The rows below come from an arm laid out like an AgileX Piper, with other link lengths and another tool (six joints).
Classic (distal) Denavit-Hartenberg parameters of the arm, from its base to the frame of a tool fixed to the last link. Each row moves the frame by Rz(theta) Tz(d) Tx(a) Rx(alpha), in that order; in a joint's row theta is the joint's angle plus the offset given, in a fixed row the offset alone. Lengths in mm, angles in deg.
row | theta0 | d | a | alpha
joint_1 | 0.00 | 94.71 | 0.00 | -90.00
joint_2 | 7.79 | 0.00 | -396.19 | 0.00
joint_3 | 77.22 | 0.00 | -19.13 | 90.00
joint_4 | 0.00 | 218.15 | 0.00 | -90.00
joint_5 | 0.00 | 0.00 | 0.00 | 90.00
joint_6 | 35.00 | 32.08 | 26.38 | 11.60
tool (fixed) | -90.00 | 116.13 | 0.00 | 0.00
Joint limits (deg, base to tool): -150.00..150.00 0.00..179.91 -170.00..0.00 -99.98..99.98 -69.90..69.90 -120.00..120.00
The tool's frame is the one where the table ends.
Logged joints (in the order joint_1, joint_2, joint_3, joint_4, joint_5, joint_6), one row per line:
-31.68, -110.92, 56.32, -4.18, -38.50, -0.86
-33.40, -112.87, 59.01, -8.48, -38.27, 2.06
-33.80, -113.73, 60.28, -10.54, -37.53, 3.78
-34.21, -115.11, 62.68, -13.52, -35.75, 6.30
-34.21, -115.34, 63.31, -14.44, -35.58, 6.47
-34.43, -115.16, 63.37, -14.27, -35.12, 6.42
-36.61, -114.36, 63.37, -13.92, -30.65, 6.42
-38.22, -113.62, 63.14, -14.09, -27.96, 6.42
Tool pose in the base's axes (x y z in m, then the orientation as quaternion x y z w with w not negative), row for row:
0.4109, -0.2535, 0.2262, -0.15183, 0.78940, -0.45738, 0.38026
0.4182, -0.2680, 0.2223, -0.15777, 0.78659, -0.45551, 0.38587
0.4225, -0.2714, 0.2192, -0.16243, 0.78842, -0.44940, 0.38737
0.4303, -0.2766, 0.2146, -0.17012, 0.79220, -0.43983, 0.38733
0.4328, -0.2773, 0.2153, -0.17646, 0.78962, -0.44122, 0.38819
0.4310, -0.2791, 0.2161, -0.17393, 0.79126, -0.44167, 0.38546
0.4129, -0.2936, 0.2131, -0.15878, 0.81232, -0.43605, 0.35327
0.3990, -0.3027, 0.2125, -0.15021, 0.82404, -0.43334, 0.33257
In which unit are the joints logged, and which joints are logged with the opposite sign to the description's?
The joints are logged in degrees. Opposite sign: joint_2, joint_3.
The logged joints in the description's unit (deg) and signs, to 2 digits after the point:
-31.68, 110.92, -56.32, -4.18, -38.50, -0.86
-33.40, 112.87, -59.01, -8.48, -38.27, 2.06
-33.80, 113.73, -60.28, -10.54, -37.53, 3.78
-34.21, 115.11, -62.68, -13.52, -35.75, 6.30
-34.21, 115.34, -63.31, -14.44, -35.58, 6.47
-34.43, 115.16, -63.37, -14.27, -35.12, 6.42
-36.61, 114.36, -63.37, -13.92, -30.65, 6.42
-38.22, 113.62, -63.14, -14.09, -27.96, 6.42

